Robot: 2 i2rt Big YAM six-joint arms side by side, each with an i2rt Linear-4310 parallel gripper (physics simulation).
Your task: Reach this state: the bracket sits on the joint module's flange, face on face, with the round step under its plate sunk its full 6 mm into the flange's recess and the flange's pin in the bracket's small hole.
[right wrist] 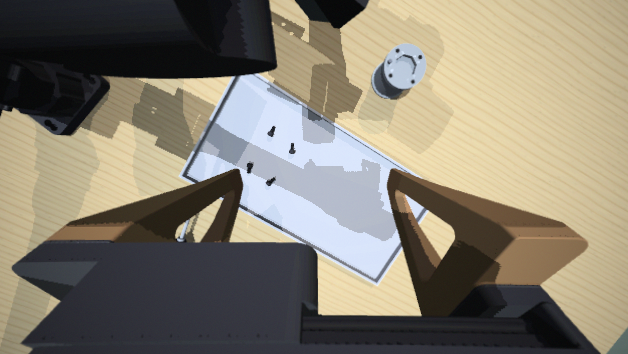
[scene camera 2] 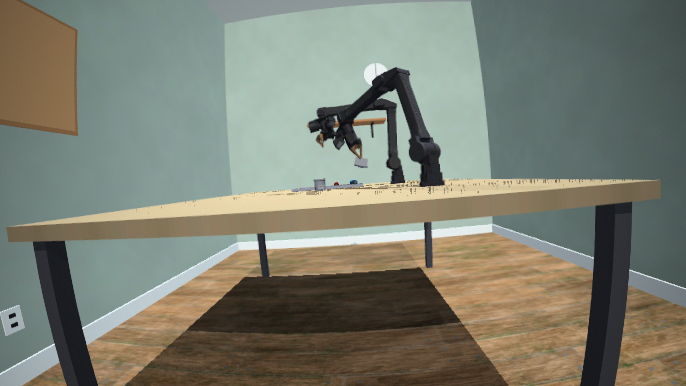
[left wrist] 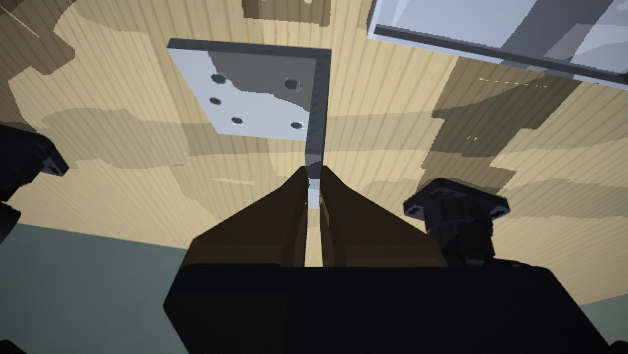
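Seen in the pictures: left gripper, fingertip midpoint: (scene camera 2: 360, 158) (left wrist: 313, 177); right gripper, fingertip midpoint: (right wrist: 314, 176) (scene camera 2: 330, 147); left arm's base, link origin: (scene camera 2: 431, 185) (left wrist: 17, 143); right arm's base, link origin: (right wrist: 67, 93) (left wrist: 453, 203).
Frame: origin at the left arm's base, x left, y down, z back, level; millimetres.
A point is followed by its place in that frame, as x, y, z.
Note:
The grey L-shaped bracket (scene camera 2: 361, 162) {-379, -135, -333} (left wrist: 265, 95) {-350, -119, -339} hangs in the air above the table. Several holes show in its plate; the round step does not show. My left gripper (scene camera 2: 359, 155) {-382, -157, -335} (left wrist: 313, 177) {-382, -157, -335} is shut on the bracket's upright flange edge, and the plate spreads out to the left in the left wrist view. The joint module (scene camera 2: 319, 184) {-225, -32, -532} (right wrist: 400, 70) {-259, -54, -538} stands upright on the table, apart from the bracket, its flange facing up with the central recess and small holes visible. My right gripper (right wrist: 314, 176) {-452, -247, -524} is open and empty, high above the tray.
A pale shallow tray (left wrist: 450, 25) {-464, -4, -361} (right wrist: 350, 215) {-481, -4, -655} lies beside the joint module, with several black screws (right wrist: 292, 148) {-457, -11, -489} in it. A thin metal rod (right wrist: 185, 227) {-685, -23, -439} shows past the right gripper's left finger. Red (scene camera 2: 336, 183) {-771, -25, -598} and blue (scene camera 2: 353, 182) {-713, -23, -458} objects stand near the tray. Black arm bases (left wrist: 452, 210) {-605, -34, -179} (right wrist: 65, 107) {-637, -33, -192} show.

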